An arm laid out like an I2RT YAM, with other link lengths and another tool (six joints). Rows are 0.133 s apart.
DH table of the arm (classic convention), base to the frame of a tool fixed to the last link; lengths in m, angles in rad. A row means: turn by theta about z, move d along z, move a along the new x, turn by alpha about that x. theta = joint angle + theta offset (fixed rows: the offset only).
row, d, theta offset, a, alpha
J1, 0.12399, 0, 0.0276, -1.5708
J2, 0, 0, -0.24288, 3.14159
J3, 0, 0.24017, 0.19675, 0
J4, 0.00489, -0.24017, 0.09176, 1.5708
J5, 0.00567, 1.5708, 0, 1.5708
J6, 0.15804, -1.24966, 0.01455, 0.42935
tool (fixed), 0.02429, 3.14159, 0, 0
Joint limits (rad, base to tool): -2.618..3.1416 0..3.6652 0..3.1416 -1.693..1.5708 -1.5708..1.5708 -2.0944..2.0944
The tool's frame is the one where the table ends.
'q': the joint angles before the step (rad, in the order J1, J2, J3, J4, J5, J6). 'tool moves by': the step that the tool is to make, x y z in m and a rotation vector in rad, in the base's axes. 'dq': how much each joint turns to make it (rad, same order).
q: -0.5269, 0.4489, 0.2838, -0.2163, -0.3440, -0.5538
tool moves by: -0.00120, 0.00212, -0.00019, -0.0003, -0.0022, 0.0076
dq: -0.0001, -0.0144, -0.0018, -0.0113, -0.0075, -0.0022
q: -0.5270, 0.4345, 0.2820, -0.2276, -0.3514, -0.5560
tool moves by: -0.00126, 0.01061, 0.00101, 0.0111, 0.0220, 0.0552
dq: 0.0010, 0.0106, 0.0379, -0.0607, -0.0494, -0.0239
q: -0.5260, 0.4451, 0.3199, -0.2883, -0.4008, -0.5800
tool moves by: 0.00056, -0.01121, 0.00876, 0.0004, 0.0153, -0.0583
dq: -0.0006, 0.0305, 0.0578, -0.0342, 0.0557, 0.0179
